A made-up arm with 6 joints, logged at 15 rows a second.
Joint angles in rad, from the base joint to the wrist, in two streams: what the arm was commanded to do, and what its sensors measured. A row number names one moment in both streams.
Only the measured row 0 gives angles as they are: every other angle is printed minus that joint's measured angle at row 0.
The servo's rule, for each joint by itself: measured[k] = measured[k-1] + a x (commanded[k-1-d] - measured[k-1]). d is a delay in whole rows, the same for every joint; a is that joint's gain. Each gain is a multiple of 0.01, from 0.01 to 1. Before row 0 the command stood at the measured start. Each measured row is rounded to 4 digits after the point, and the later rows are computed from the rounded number. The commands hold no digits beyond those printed.
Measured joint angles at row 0: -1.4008, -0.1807, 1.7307, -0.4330, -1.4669, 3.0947
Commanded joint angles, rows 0 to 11: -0.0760, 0.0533, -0.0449, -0.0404, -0.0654, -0.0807; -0.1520, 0.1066, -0.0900, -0.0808, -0.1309, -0.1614; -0.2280, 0.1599, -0.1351, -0.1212, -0.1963, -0.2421; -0.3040, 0.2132, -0.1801, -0.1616, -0.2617, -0.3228; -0.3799, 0.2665, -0.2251, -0.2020, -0.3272, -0.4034; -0.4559, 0.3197, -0.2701, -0.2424, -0.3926, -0.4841; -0.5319, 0.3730, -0.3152, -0.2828, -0.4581, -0.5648; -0.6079, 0.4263, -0.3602, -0.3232, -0.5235, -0.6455; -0.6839, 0.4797, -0.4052, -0.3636, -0.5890, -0.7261; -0.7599, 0.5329, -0.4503, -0.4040, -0.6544, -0.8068; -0.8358, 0.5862, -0.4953, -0.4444, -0.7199, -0.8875; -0.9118, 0.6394, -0.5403, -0.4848, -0.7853, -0.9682
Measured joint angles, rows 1 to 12: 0.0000, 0.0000, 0.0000, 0.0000, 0.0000, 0.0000; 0.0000, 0.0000, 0.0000, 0.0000, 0.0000, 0.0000; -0.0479, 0.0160, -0.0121, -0.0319, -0.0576, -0.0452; -0.1135, 0.0432, -0.0331, -0.0705, -0.1221, -0.1103; -0.1856, 0.0782, -0.0606, -0.1106, -0.1874, -0.1841; -0.2602, 0.1187, -0.0929, -0.1509, -0.2528, -0.2618; -0.3356, 0.1630, -0.1286, -0.1913, -0.3183, -0.3411; -0.4114, 0.2100, -0.1668, -0.2317, -0.3837, -0.4212; -0.4873, 0.2589, -0.2069, -0.2721, -0.4492, -0.5016; -0.5633, 0.3091, -0.2483, -0.3125, -0.5146, -0.5822; -0.6393, 0.3603, -0.2907, -0.3529, -0.5801, -0.6628; -0.7153, 0.4121, -0.3338, -0.3933, -0.6455, -0.7434
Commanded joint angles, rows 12 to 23: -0.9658, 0.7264, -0.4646, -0.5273, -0.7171, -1.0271; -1.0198, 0.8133, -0.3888, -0.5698, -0.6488, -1.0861; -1.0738, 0.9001, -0.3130, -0.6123, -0.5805, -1.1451; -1.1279, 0.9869, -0.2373, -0.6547, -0.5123, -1.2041; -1.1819, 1.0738, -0.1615, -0.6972, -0.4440, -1.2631; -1.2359, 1.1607, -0.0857, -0.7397, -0.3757, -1.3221; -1.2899, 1.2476, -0.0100, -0.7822, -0.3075, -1.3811; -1.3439, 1.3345, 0.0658, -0.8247, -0.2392, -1.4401; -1.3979, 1.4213, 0.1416, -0.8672, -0.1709, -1.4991; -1.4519, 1.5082, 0.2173, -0.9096, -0.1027, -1.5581; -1.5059, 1.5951, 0.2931, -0.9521, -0.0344, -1.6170; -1.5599, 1.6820, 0.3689, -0.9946, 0.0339, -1.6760
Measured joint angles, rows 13 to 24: -0.7912, 0.4643, -0.3774, -0.4337, -0.7110, -0.8241; -0.8672, 0.5168, -0.4214, -0.4741, -0.7764, -0.9048; -0.9293, 0.5797, -0.4331, -0.5161, -0.7242, -0.9733; -0.9863, 0.6498, -0.4211, -0.5585, -0.6578, -1.0365; -1.0414, 0.7249, -0.3919, -0.6010, -0.5898, -1.0973; -1.0959, 0.8035, -0.3502, -0.6434, -0.5216, -1.1571; -1.1501, 0.8846, -0.2993, -0.6859, -0.4533, -1.2165; -1.2042, 0.9674, -0.2416, -0.7284, -0.3850, -1.2756; -1.2582, 1.0515, -0.1791, -0.7709, -0.3168, -1.3347; -1.3122, 1.1364, -0.1130, -0.8134, -0.2485, -1.3937; -1.3662, 1.2219, -0.0443, -0.8559, -0.1802, -1.4527; -1.4202, 1.3078, 0.0263, -0.8983, -0.1120, -1.5117
